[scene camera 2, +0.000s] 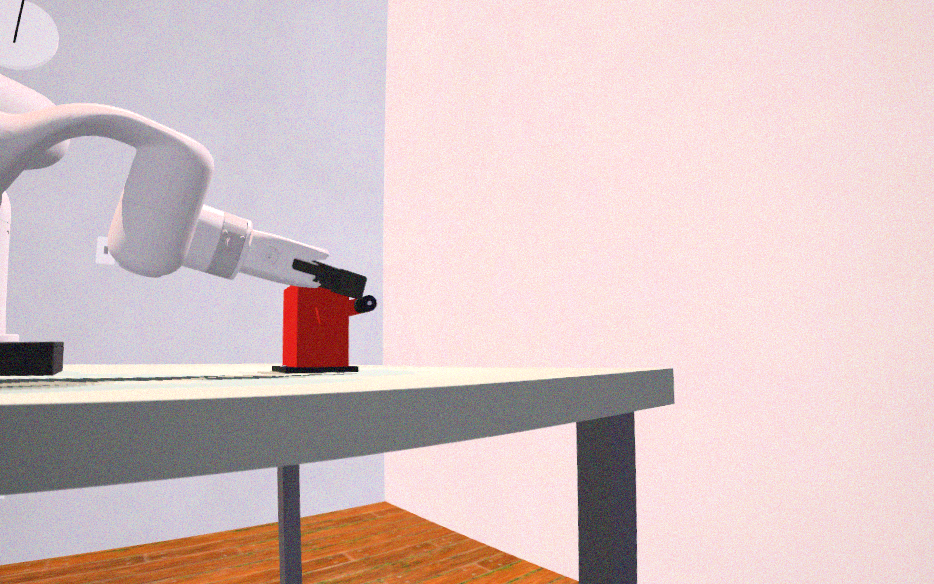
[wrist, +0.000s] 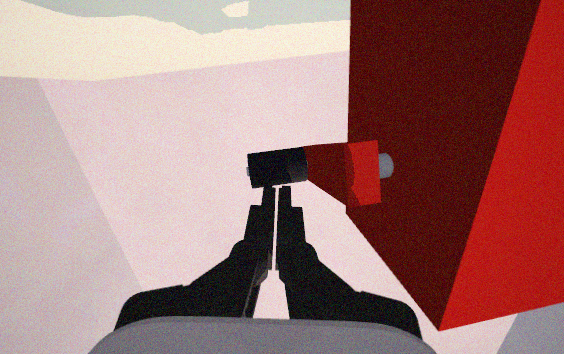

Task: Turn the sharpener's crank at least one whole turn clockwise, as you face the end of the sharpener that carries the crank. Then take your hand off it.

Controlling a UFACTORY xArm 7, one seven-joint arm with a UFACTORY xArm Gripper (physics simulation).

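Frame: origin at the arm's base, x ahead, y left, z up, level; centimetres.
Seen in the pictures: gripper, between the fingertips: (scene camera 2: 362, 288) (wrist: 276, 202).
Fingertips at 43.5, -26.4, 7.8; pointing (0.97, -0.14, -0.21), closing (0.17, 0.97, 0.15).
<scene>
Offsets run from my fingertips to a thing's top centre, as dx, dy, dz. "pt": to the spot under its first point.
The red sharpener {pt -3.1, +5.6, -5.6} (scene camera 2: 320, 330) (wrist: 430, 125) stands upright on its black base on the table. Its crank has a red arm (scene camera 2: 354, 307) (wrist: 326, 165) that points right, past the body's edge, in the scene view. The black knob {pt +0.0, -1.7, -2.2} (scene camera 2: 369, 303) (wrist: 276, 168) is at the arm's outer end. The grey axle {pt -3.2, +5.4, -3.5} (wrist: 386, 165) shows in the wrist view. My gripper (scene camera 2: 363, 286) (wrist: 276, 202) is shut and empty. Its fingertips are right at the knob, on its upper side in the scene view, and appear to touch it. The crank's hub is hidden in the scene view.
The table (scene camera 2: 482, 406) carries the sharpener, and its right end shows in the scene view. A black block (scene camera 2: 30, 358) is at the left by the arm's base. A pink wall (scene camera 2: 688, 172) rises behind the table.
</scene>
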